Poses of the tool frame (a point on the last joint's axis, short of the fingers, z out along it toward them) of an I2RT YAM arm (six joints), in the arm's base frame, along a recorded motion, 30 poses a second.
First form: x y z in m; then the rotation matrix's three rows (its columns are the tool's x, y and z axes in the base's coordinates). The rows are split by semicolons.
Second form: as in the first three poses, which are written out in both.
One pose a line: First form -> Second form
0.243, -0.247, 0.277; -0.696, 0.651, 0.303; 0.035, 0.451, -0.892; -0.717, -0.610, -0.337 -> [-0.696, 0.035, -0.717, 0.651, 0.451, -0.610, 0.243, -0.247, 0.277]
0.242, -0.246, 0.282; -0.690, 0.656, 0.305; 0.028, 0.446, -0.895; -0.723, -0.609, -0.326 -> [-0.690, 0.028, -0.723, 0.656, 0.446, -0.609, 0.242, -0.246, 0.282]
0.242, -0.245, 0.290; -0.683, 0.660, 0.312; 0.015, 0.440, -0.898; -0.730, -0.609, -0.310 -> [-0.683, 0.015, -0.730, 0.660, 0.440, -0.609, 0.242, -0.245, 0.290]
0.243, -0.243, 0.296; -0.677, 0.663, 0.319; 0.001, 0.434, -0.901; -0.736, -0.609, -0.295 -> [-0.677, 0.001, -0.736, 0.663, 0.434, -0.609, 0.243, -0.243, 0.296]
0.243, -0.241, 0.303; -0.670, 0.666, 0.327; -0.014, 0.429, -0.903; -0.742, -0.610, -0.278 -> [-0.670, -0.014, -0.742, 0.666, 0.429, -0.610, 0.243, -0.241, 0.303]
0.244, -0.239, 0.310; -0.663, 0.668, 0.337; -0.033, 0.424, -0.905; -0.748, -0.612, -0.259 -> [-0.663, -0.033, -0.748, 0.668, 0.424, -0.612, 0.244, -0.239, 0.310]
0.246, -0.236, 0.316; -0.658, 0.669, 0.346; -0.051, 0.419, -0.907; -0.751, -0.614, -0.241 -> [-0.658, -0.051, -0.751, 0.669, 0.419, -0.614, 0.246, -0.236, 0.316]
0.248, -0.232, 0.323; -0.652, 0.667, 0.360; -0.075, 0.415, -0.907; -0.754, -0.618, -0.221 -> [-0.652, -0.075, -0.754, 0.667, 0.415, -0.618, 0.248, -0.232, 0.323]
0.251, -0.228, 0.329; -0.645, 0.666, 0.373; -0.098, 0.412, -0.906; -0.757, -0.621, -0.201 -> [-0.645, -0.098, -0.757, 0.666, 0.412, -0.621, 0.251, -0.228, 0.329]
